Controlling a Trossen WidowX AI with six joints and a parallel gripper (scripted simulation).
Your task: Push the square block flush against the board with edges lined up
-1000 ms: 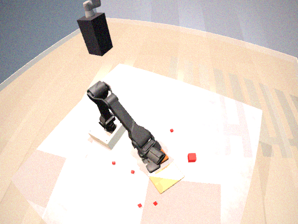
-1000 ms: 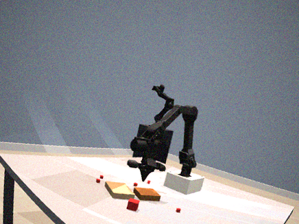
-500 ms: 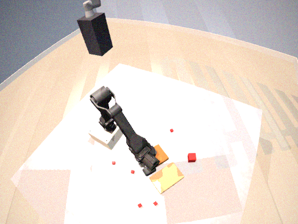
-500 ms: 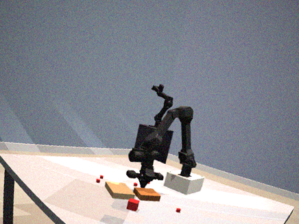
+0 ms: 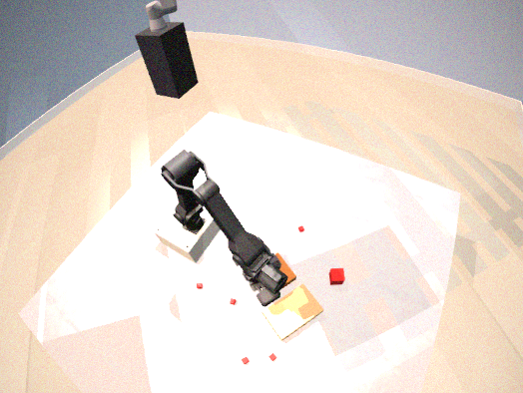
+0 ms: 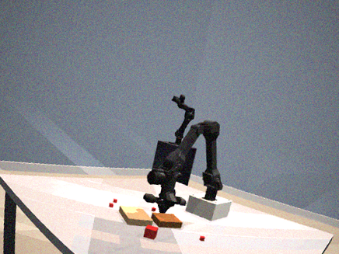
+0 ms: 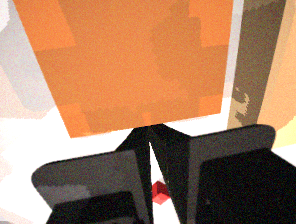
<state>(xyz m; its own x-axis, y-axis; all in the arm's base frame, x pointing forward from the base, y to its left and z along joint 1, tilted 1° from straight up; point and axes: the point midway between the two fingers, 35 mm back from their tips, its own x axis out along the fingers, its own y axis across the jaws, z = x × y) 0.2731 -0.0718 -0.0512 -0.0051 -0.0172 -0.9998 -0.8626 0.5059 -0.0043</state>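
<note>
Now: gripper tip 3 cm short of the orange square block, 5 cm to the right of it and 1 cm below it. From my gripper tip the other things lie so: pale cream board: 14 cm ahead, 3 cm to the right, 1 cm above; then red cube: 22 cm ahead, 12 cm to the left, 1 cm above.
</note>
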